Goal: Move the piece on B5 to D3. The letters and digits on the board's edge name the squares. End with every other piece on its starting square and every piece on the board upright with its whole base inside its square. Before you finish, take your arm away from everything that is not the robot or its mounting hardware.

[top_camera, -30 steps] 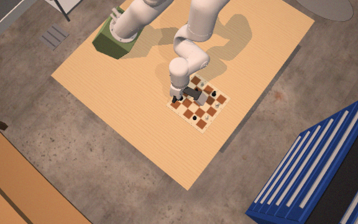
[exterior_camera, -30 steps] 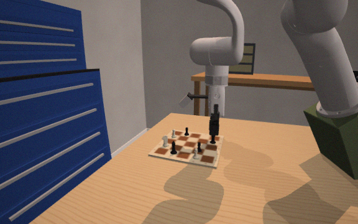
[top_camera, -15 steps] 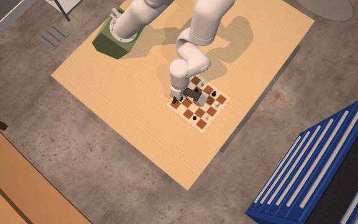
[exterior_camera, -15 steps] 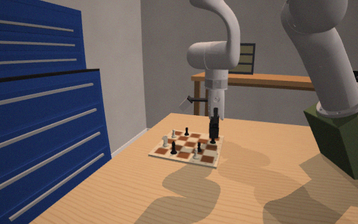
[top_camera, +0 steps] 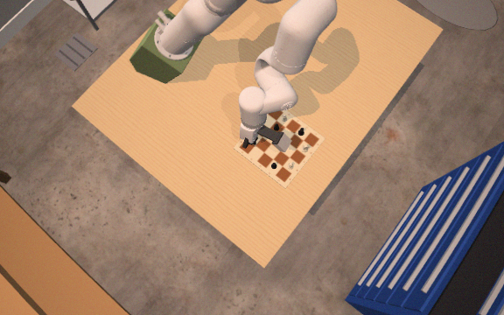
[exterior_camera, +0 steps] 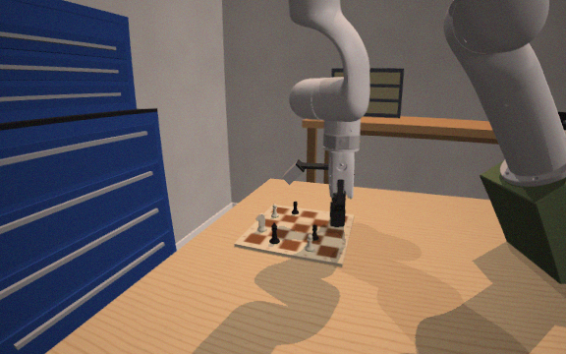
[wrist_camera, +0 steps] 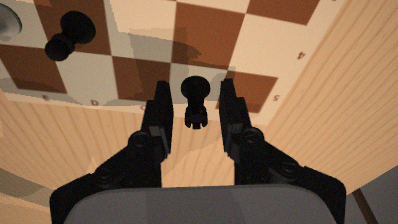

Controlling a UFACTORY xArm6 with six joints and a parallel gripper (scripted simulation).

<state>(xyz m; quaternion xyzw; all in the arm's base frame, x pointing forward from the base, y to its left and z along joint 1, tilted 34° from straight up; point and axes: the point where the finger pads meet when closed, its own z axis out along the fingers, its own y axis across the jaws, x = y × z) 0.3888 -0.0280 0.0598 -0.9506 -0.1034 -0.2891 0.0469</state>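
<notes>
The black pawn is 10 mm below my hand. From my hand the other things lie so: chessboard 70 mm ahead, 40 mm to the left, 30 mm below.
</notes>
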